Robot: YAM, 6 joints.
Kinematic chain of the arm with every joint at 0, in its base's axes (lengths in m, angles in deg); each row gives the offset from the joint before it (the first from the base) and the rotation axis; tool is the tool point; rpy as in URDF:
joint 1: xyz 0 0 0.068 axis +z
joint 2: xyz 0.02 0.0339 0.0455 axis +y
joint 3: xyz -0.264 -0.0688 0 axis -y
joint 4: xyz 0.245 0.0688 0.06 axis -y
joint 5: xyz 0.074 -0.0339 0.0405 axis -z
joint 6: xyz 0.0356 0 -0.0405 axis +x
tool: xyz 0 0 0 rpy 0 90 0
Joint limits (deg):
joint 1: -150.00..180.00
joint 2: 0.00..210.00
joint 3: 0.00..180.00
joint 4: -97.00..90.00
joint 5: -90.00..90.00
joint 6: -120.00..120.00
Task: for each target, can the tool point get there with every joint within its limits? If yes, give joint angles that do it. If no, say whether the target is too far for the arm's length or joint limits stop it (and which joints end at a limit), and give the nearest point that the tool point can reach.
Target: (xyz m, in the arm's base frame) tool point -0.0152 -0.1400 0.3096
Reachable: yes | joints -107.77 31.51 26.78 15.91 -52.45 -52.25
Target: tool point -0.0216 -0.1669 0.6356
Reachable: yes | joints -92.15 71.58 103.65 26.57 25.41 66.97
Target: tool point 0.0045 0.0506 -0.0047
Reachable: yes | joints 104.47 174.88 34.76 -75.55 28.61 -54.43
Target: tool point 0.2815 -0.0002 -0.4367
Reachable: no: joint limits stop it (at a limit: joint 2) | nearest point 0.2770 -0.0002 -0.3792 | short by 0.058 m
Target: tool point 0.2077 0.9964 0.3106
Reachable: no: too far | nearest point 0.1294 0.6206 0.2348 | short by 0.391 m
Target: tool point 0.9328 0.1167 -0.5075
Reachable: no: too far | nearest point 0.5398 0.0675 -0.2274 | short by 0.485 m
